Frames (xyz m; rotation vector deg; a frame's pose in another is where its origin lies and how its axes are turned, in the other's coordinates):
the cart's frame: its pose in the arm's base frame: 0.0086 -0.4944 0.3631 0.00 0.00 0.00
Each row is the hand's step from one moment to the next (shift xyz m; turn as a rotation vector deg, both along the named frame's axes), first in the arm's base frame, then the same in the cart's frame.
Working: the arm's base frame: its pose in the cart's frame: -0.0086 0.4944 -0.3631 0.00 0.00 0.00

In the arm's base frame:
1: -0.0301 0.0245 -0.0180 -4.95 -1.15 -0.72
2: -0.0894 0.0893 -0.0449 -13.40 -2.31 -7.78
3: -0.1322 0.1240 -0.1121 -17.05 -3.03 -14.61
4: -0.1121 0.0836 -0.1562 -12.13 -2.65 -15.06
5: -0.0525 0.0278 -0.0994 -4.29 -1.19 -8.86
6: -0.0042 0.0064 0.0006 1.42 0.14 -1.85
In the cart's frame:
1: -0.0301 0.0245 -0.0180 -4.95 -1.15 -0.72
2: -0.0894 0.0893 -0.0449 -13.40 -2.31 -7.78
3: -0.1322 0.1240 -0.1121 -17.05 -3.03 -14.61
4: -0.1121 0.0836 -0.1562 -12.13 -2.65 -15.06
5: -0.0525 0.0278 -0.0994 -4.29 -1.19 -8.86
6: -0.0042 0.0064 0.0006 1.42 0.14 -1.85

